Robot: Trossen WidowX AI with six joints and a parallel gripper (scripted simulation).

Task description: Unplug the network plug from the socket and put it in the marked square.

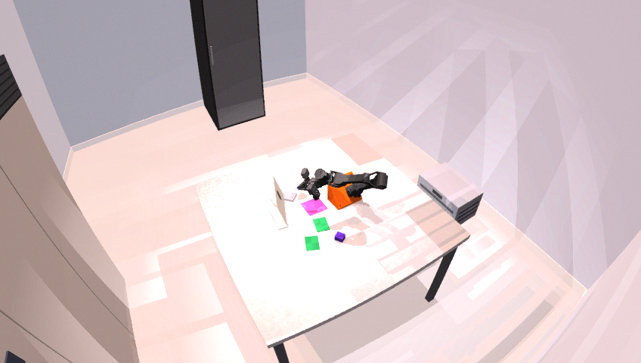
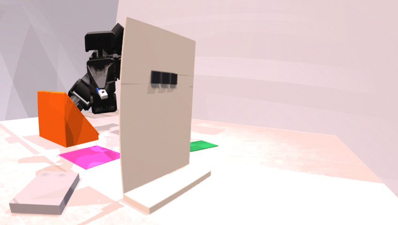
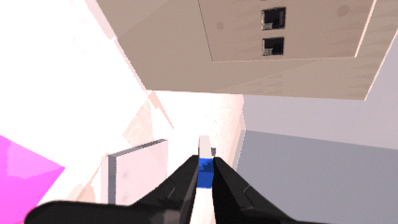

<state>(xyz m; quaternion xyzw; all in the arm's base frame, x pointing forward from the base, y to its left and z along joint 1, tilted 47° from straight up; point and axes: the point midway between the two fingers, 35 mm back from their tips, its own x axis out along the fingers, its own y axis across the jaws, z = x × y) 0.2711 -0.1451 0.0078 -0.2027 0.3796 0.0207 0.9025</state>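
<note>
Now: gripper tip 80 mm past the magenta marked square, 40 mm to the right of it and 150 mm above it. Round my gripper tip: flat grey block (130 mm to the right, 140 mm below); then beige panel (130 mm ahead, 20 mm to the left, 40 mm below); then purple cube (50 mm behind, 330 mm to the left, 140 mm below).
</note>
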